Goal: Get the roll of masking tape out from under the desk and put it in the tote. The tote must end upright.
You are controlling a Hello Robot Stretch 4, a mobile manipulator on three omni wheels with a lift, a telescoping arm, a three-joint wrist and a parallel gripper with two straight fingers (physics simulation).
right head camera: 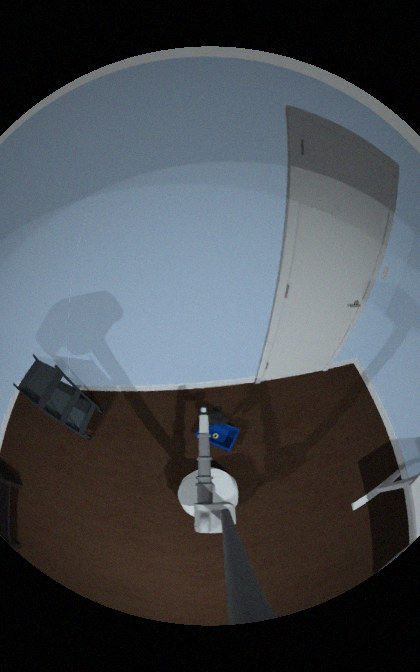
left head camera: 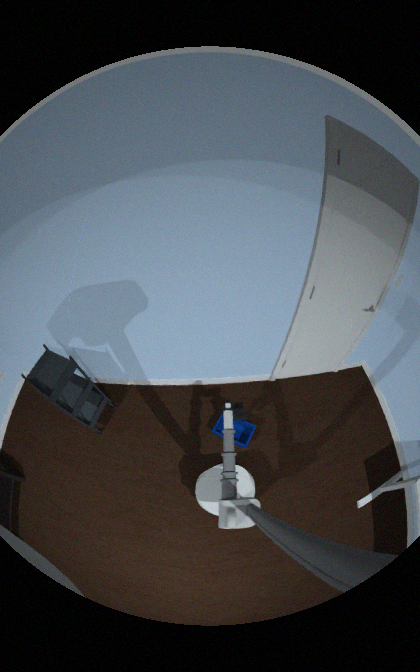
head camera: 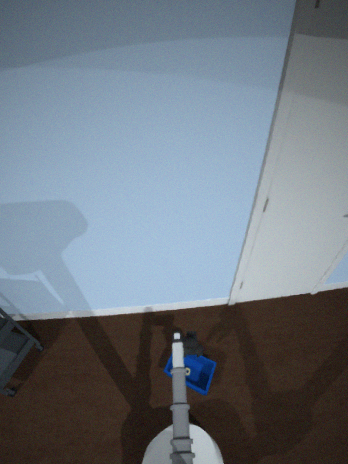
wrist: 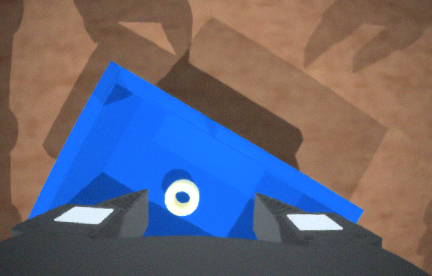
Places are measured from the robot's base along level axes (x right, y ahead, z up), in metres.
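Pixels of known places: gripper, fingertip midpoint: (left head camera: pixel 236 420) (head camera: pixel 191 355) (wrist: pixel 201 209).
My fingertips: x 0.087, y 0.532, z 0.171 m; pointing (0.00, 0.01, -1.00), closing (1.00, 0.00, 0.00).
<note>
For each thing: its top centre in the pictures, then the offset to it from my fingertips.
- masking tape, top centre: (wrist: pixel 181 199) (head camera: pixel 187 371) dx -0.027, dy -0.041, dz -0.172 m
- tote, top centre: (wrist: pixel 192 226) (head camera: pixel 190 367) (left head camera: pixel 234 428) dx -0.009, dy -0.043, dz -0.079 m
The roll of masking tape (head camera: pixel 189 371) (right head camera: pixel 217 436) (wrist: pixel 170 198) is a small pale yellow ring within the blue tote's walls, below the fingers and apart from them. Its shadow falls on the tote bottom beside it; whether it touches the bottom is hard to tell. The tote (head camera: pixel 201 371) (left head camera: pixel 245 431) (right head camera: pixel 227 437) (wrist: pixel 75 155) stands upright on the brown floor, its open top up. My gripper (head camera: pixel 193 351) (left head camera: pixel 240 416) (right head camera: pixel 217 420) (wrist: pixel 201 209) is open and empty above the tote. In the wrist view the gripper hides the tote's near side.
A dark grey shelf cart (head camera: pixel 21 352) (left head camera: pixel 59 386) (right head camera: pixel 49 397) stands at the left by the blue wall. A white door (head camera: pixel 295 180) (left head camera: pixel 345 260) (right head camera: pixel 325 260) is at the right. A white frame with a leg (left head camera: pixel 382 492) (right head camera: pixel 377 494) stands at the right edge of the side head views.
</note>
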